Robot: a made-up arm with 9 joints. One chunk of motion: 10 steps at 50 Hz.
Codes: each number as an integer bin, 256 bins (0 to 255) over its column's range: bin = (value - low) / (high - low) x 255, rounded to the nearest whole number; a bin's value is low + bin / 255 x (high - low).
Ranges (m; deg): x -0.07..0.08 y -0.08..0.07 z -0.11..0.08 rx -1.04..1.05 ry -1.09..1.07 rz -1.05..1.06
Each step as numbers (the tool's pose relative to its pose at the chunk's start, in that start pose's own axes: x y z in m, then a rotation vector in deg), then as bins.
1 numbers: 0.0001 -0.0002 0.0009 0.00 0.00 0.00
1 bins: 119 136 149 127 129 127
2 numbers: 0.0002 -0.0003 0.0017 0.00 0.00 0.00
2 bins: 119 135 150 127 129 127
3 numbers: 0.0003 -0.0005 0.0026 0.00 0.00 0.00
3 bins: 120 135 151 127 129 127
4 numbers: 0.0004 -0.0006 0.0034 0.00 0.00 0.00
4 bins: 120 135 152 127 129 127
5 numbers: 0.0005 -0.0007 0.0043 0.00 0.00 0.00
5 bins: 120 135 153 127 129 127
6 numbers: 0.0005 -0.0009 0.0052 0.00 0.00 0.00
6 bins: 120 134 155 127 129 127
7 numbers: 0.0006 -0.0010 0.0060 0.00 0.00 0.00
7 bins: 120 134 156 127 129 127
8 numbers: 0.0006 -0.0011 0.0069 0.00 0.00 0.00
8 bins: 120 134 157 127 129 127
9 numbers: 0.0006 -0.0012 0.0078 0.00 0.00 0.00
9 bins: 120 134 158 127 129 127
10 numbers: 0.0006 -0.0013 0.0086 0.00 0.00 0.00
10 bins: 120 134 159 127 129 127
